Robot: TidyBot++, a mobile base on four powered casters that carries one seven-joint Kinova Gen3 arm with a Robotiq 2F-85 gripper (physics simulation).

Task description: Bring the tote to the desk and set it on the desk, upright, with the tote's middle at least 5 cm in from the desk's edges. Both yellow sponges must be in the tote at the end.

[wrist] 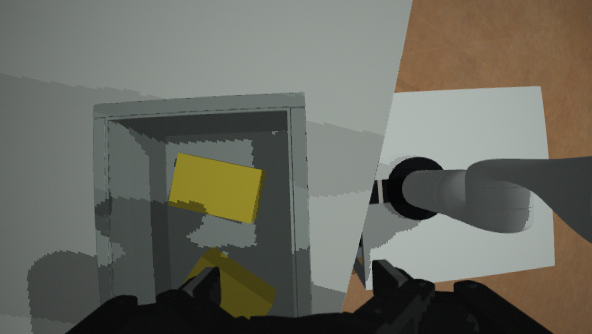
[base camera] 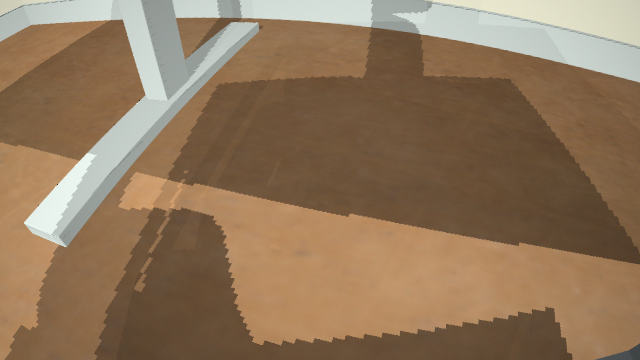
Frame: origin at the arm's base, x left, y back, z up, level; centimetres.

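Where they show: gripper, fingertip midpoint: (wrist: 296,281); arm's base, origin of the base link: (wrist: 419,188).
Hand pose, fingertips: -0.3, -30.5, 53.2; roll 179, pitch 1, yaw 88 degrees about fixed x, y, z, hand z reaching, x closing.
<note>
Things, the pixels of their top centre, and the offset from my fingertips, as dx, dy, dz. Level surfaces: height alone.
- grey tote, middle of its top: (wrist: 198,264) +1.4, -9.0, -8.9
- pale desk top, its level: dz -20.9
- second yellow sponge, middle of its top: (wrist: 222,301) +8.2, -9.4, -16.0
The grey tote (wrist: 299,200) stands upright on the pale desk top (wrist: 240,45) in the wrist view, its right wall a short way in from the desk's right edge. One yellow sponge (wrist: 215,187) lies inside on the tote's floor. The second yellow sponge (wrist: 245,292) lies in the tote lower down, partly hidden behind the left finger. My gripper (wrist: 296,281) is open and empty, above the tote's right wall, one finger over the tote's inside and the other out to the right. The tote's near end is hidden by the gripper. The tote does not show in the base view.
A white desk leg with a long foot (base camera: 115,140) stands on the floor at the left of the base view. A pale wall base (base camera: 310,15) runs behind. In the wrist view, my white base (wrist: 490,120) and grey arm (wrist: 500,195) are right of the desk edge.
</note>
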